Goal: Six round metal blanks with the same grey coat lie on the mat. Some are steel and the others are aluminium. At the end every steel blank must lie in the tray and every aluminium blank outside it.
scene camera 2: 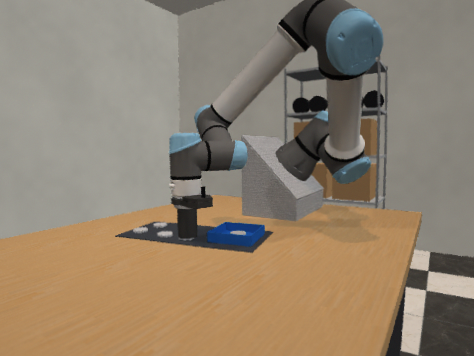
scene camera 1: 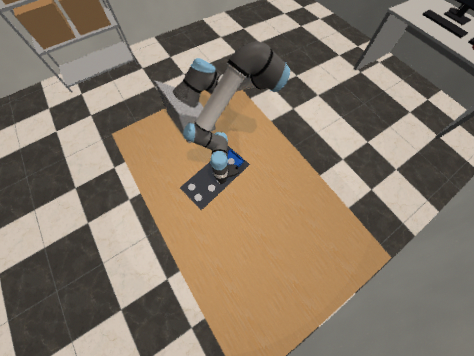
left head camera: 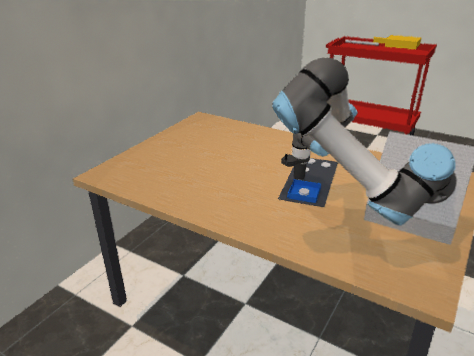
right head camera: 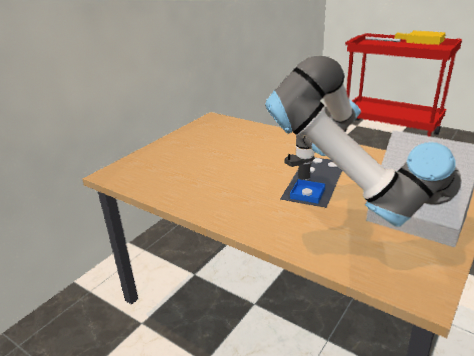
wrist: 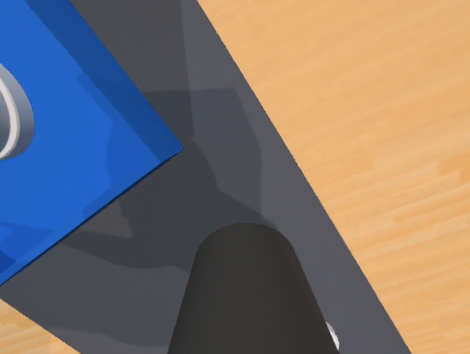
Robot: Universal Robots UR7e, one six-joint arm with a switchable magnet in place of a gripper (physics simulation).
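Observation:
My magnet is lowered upright onto a grey blank on the dark mat beside the tray. That blank's thin edge shows under the magnet face in scene camera 2; whether the magnet grips it cannot be told. Three other blanks lie on the mat: one, another and a third. The blue tray holds what looks like two stacked blanks.
The tray's raised walls stand close beside the magnet. The mat lies on the wooden table. The arm's grey slanted base block stands behind the tray. A red cart stands beyond the table.

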